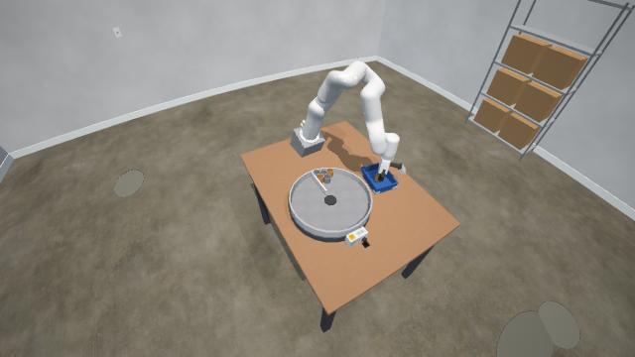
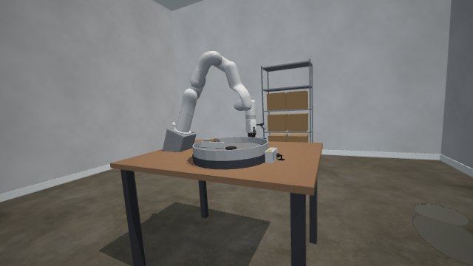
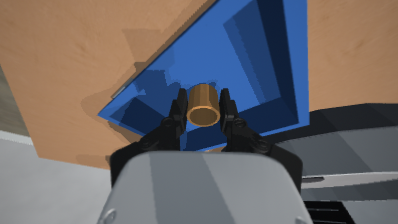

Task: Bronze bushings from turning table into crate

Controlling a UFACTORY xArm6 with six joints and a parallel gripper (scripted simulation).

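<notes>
My gripper is now 20 mm above the blue crate, 10 mm to the left of it and 10 mm past it. From my hand the other things lie so: round grey turning table: 360 mm to the right, 50 mm behind, 10 mm above.
</notes>
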